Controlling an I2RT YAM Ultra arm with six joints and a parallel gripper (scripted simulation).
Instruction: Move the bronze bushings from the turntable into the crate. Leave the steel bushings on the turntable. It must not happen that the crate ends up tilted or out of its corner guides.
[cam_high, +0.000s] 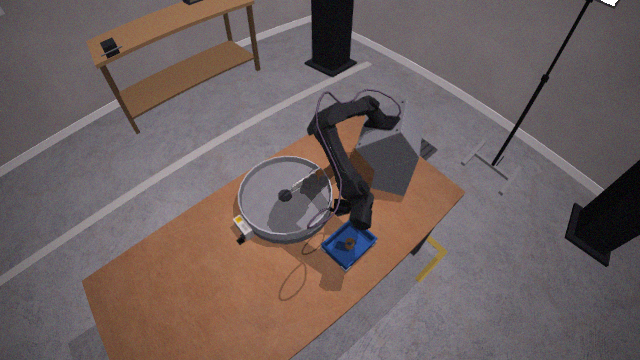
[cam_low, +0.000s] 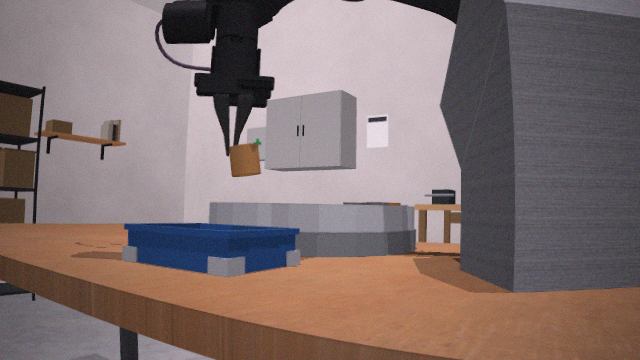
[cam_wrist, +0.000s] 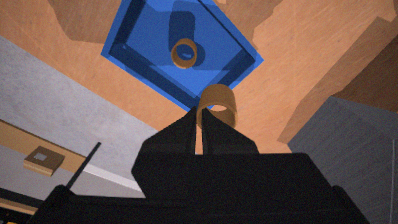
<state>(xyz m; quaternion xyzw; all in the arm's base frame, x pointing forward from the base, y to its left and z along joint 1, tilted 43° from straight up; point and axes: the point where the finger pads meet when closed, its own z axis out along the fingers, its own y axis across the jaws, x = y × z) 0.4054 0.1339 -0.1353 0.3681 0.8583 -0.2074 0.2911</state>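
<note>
My hand is 130 mm above the blue crate, 40 mm short of it and 10 mm to the left of it. From my hand the other things lie so: grey turntable 370 mm to the right, 100 mm below, 60 mm ahead.
</note>
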